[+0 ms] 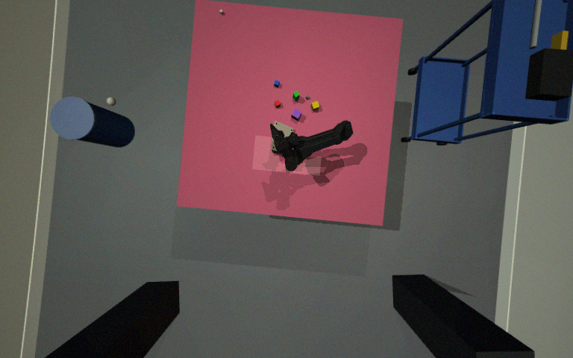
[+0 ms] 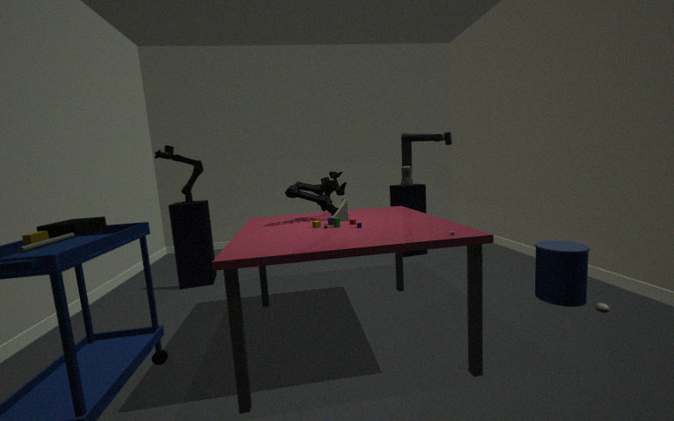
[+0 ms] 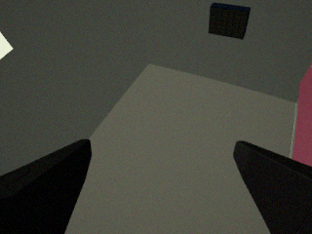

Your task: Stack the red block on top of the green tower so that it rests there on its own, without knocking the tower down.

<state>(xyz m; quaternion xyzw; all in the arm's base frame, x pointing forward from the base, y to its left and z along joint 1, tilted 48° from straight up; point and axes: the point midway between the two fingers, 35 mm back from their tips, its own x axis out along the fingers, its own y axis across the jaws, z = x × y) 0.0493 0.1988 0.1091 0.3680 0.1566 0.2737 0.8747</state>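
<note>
Right now the red block is 220 mm ahead of my gripper tip, 20 mm to the right of it and 290 mm below it. Also, from my gripper tip: blue block: 340 mm ahead, 20 mm to the right, 290 mm below; purple block: 140 mm ahead, 140 mm to the right, 280 mm below; yellow block: 190 mm ahead, 260 mm to the right, 280 mm below.
</note>
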